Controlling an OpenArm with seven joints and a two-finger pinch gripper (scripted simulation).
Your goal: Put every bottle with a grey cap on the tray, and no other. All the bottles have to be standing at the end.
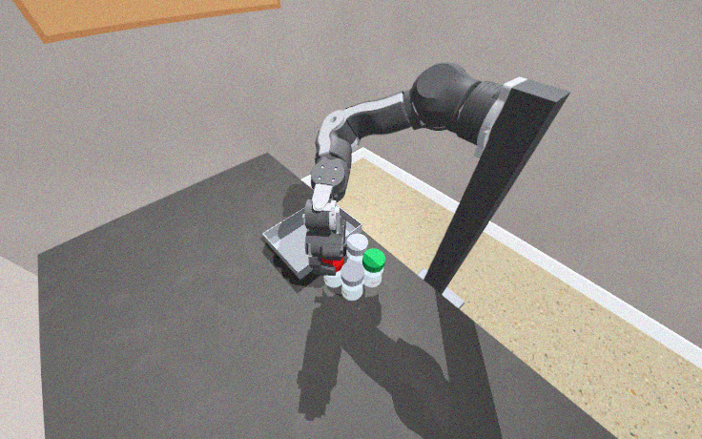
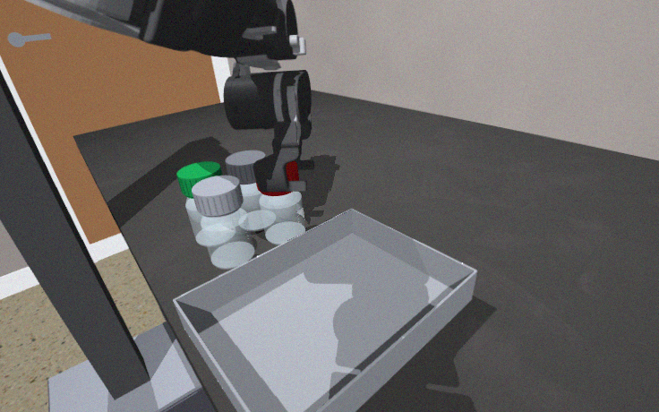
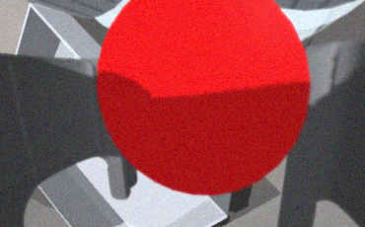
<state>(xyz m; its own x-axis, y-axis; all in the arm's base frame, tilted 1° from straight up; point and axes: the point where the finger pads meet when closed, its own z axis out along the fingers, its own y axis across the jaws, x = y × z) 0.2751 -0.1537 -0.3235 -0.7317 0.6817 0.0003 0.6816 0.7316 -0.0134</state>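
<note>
Right now the red-capped bottle is 50 mm below my hand, 10 mm to the left of it and 10 mm behind it. From my hand the other things lie so: grey tray: 140 mm to the right, 80 mm below, 50 mm behind; green-capped bottle: 90 mm behind, 80 mm to the left, 50 mm below.
</note>
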